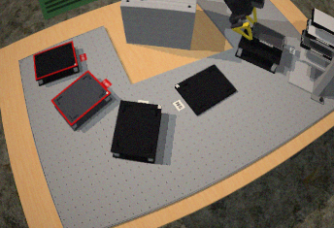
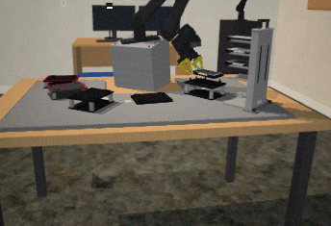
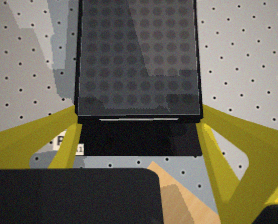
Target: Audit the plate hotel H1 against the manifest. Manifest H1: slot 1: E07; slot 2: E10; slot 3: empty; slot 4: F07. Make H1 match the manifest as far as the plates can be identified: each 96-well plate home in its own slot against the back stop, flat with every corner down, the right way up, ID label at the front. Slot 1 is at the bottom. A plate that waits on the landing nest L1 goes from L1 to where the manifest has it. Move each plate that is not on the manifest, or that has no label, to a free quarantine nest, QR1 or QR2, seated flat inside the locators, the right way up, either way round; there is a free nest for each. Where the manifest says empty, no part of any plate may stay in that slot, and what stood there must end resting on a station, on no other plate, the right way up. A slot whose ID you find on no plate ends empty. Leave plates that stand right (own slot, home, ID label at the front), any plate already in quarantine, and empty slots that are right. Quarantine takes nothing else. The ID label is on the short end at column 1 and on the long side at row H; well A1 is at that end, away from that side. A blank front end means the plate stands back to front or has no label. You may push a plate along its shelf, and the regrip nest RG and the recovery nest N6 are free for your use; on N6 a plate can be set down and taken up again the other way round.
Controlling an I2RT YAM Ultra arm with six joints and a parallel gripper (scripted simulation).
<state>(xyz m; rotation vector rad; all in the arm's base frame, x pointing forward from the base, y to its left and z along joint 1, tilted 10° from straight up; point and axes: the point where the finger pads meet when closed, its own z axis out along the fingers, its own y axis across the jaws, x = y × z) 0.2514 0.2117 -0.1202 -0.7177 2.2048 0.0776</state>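
The black regrip nest RG is 5 cm below my hand, 4 cm ahead of it and 3 cm to the left of it. The rest, counted from my hand: A1 mark (5 cm behind, 4 cm below, 3 cm to the left); H1 tag (18 cm to the left, 11 cm ahead, 10 cm below); RG tag (10 cm below, 7 cm to the left, 6 cm behind).
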